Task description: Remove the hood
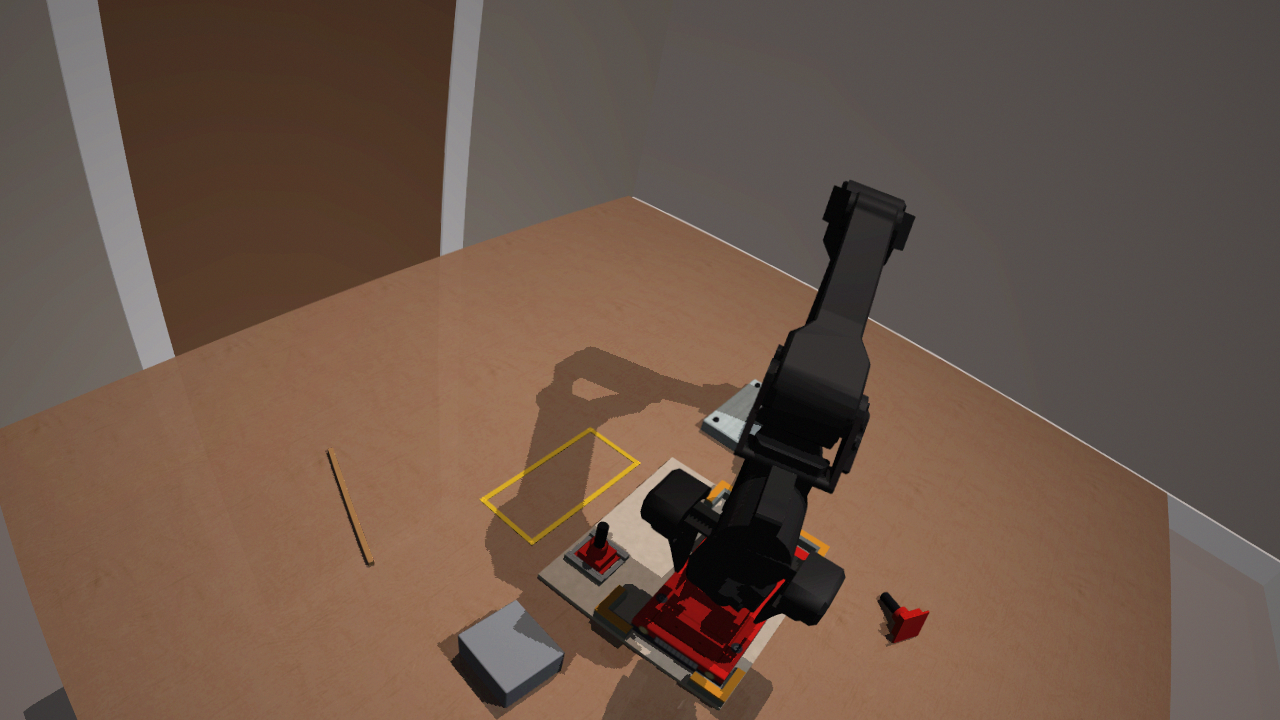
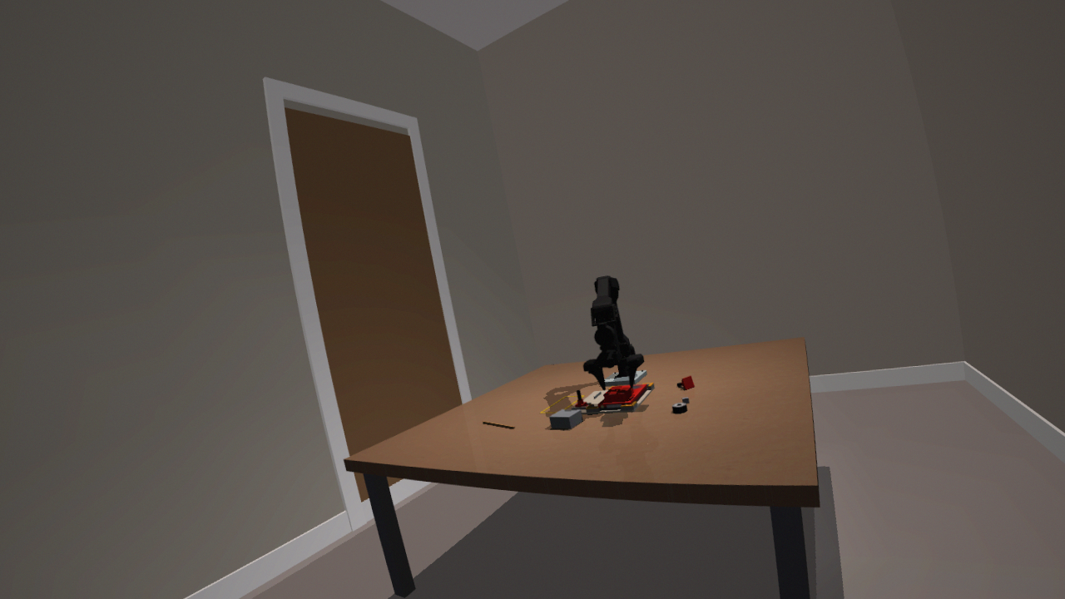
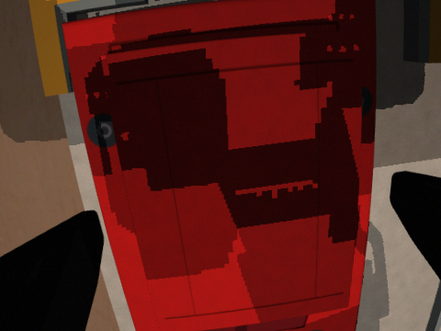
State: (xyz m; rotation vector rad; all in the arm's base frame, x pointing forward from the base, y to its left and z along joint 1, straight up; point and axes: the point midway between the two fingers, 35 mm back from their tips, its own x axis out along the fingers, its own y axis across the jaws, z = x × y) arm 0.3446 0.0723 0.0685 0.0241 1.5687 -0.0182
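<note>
The hood is 10 mm below my gripper tip. The rest, counted from my gripper tip: thin wooden stick (150 mm ahead, 380 mm to the right, 50 mm below).
</note>
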